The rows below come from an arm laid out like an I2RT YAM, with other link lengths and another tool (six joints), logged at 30 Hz.
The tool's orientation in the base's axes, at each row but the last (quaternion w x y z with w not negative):
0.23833, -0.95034, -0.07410, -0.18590
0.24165, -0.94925, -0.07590, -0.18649
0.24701, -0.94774, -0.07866, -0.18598
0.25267, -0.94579, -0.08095, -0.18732
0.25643, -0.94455, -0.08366, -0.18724
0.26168, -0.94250, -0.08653, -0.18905
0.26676, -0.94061, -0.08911, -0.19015
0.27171, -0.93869, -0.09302, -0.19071
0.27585, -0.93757, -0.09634, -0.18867
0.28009, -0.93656, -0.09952, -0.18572
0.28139, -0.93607, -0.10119, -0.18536
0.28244, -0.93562, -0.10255, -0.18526
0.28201, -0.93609, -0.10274, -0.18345
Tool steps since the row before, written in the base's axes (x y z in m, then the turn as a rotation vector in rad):
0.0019, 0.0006, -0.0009, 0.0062, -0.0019, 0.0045
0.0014, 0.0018, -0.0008, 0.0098, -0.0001, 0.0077
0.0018, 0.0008, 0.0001, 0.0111, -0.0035, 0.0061
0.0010, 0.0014, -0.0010, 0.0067, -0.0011, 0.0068
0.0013, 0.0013, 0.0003, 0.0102, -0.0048, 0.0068
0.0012, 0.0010, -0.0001, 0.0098, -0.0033, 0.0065
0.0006, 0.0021, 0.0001, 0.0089, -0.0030, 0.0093
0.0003, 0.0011, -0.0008, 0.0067, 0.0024, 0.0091
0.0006, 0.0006, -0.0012, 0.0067, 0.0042, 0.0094
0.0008, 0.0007, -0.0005, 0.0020, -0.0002, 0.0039
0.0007, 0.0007, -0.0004, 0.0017, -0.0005, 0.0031
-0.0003, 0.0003, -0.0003, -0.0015, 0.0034, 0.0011
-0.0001, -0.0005, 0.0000, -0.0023, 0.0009, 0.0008
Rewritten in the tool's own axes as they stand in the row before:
0.0014, 0.0003, 0.0016, 0.0074, 0.0012, -0.0026
0.0011, -0.0009, 0.0020, 0.0120, -0.0009, -0.0032
0.0017, -0.0003, 0.0009, 0.0124, 0.0030, -0.0032
0.0006, -0.0005, 0.0018, 0.0088, -0.0004, -0.0039
0.0014, -0.0009, 0.0008, 0.0117, 0.0036, -0.0047
0.0011, -0.0005, 0.0010, 0.0114, 0.0024, -0.0038
0.0007, -0.0017, 0.0012, 0.0117, 0.0006, -0.0062
0.0000, -0.0005, 0.0013, 0.0100, -0.0045, -0.0037
0.0001, 0.0003, 0.0014, 0.0102, -0.0061, -0.0030
0.0006, -0.0001, 0.0010, 0.0034, -0.0012, -0.0025
0.0005, -0.0002, 0.0009, 0.0028, -0.0006, -0.0022
-0.0004, -0.0002, 0.0003, -0.0006, -0.0038, 0.0006
-0.0001, 0.0004, -0.0003, -0.0017, -0.0018, -0.0008

